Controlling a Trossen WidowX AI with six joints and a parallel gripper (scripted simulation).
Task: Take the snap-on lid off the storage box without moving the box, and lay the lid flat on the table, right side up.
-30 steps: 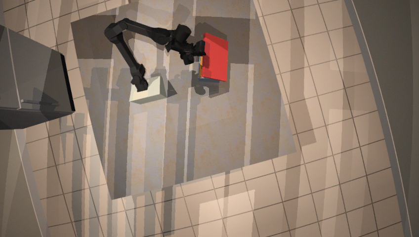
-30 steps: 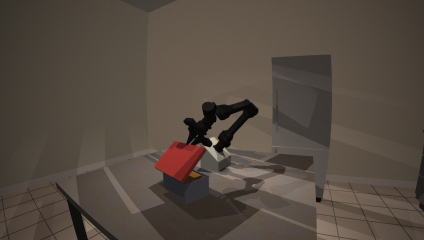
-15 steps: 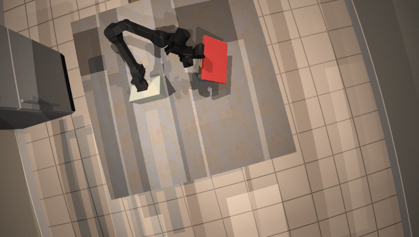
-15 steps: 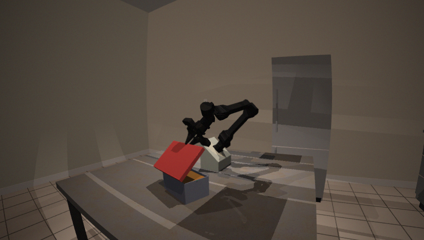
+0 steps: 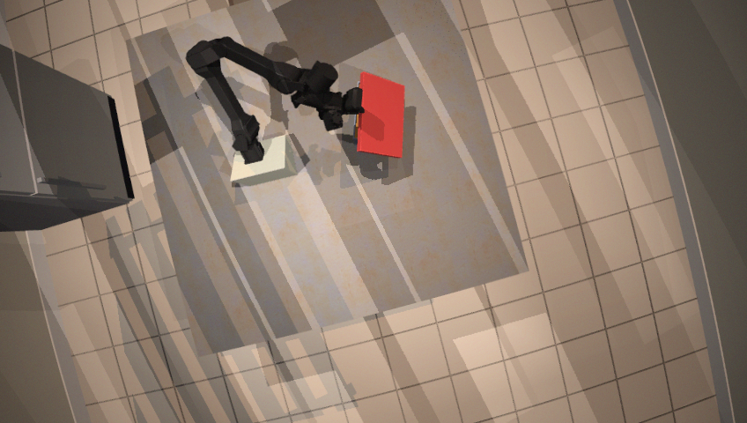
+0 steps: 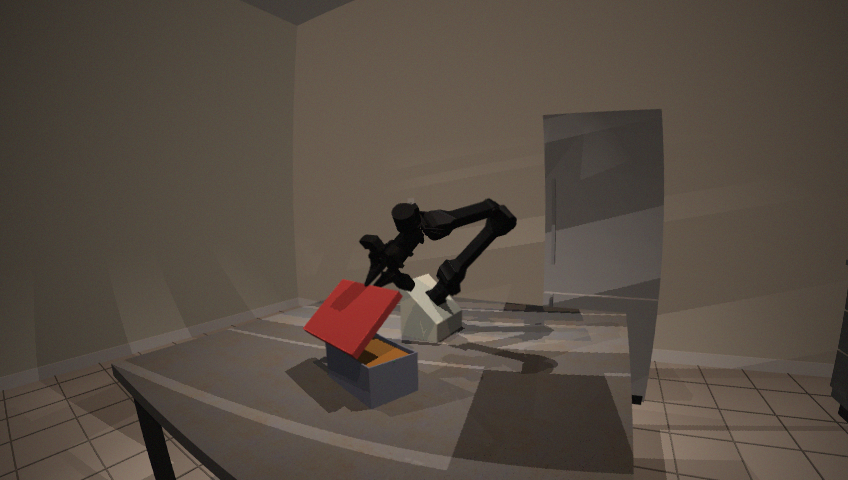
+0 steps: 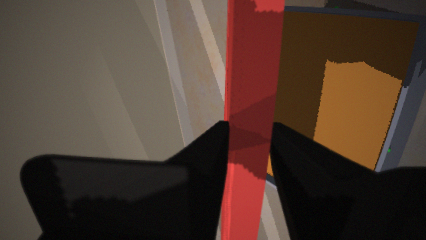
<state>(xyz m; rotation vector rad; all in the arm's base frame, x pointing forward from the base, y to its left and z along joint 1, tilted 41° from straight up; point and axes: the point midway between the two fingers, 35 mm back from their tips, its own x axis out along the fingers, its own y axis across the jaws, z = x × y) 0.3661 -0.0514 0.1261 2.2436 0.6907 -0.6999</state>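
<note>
My gripper tip is now 6 cm short of the lid, 1 cm to the left of it and 5 cm above it. From my gripper tip the other things lie so: blue-grey storage box: 5 cm ahead, 3 cm to the left, 18 cm below.
</note>
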